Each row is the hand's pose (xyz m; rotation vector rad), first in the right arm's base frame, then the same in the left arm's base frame.
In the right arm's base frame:
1: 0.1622 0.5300 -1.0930 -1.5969 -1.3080 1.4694
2: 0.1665 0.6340 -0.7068 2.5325 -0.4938 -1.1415
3: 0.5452 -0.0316 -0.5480 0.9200 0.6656 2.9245
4: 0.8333 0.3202 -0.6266 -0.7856 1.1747 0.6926
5: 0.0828 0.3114 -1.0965 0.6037 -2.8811 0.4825
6: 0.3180 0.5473 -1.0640 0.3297 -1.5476 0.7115
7: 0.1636 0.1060 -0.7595 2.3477 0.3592 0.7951
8: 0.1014 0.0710 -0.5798 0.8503 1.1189 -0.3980
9: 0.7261 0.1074 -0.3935 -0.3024 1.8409 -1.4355
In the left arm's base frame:
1: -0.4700 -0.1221 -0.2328 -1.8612 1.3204 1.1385
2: -0.0845 -0.0572 -0.1485 0.4744 -2.3012 -0.9606
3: -0.2711 -0.0302 0.6105 0.9619 0.8557 0.6704
4: -0.1505 -0.4542 0.4740 -0.3591 2.0731 -1.4312
5: -0.5865 0.0418 -0.1159 -1.4213 -1.3115 1.2422
6: -0.4307 -0.2525 -0.1498 -1.4841 -0.3772 0.1072
7: -0.3973 0.1664 0.2172 0.9081 -0.6996 -0.5920
8: -0.2623 0.2881 0.2833 0.3173 0.0506 -2.3671
9: -0.0611 -0.1989 0.6688 -0.3550 -0.5427 2.2998

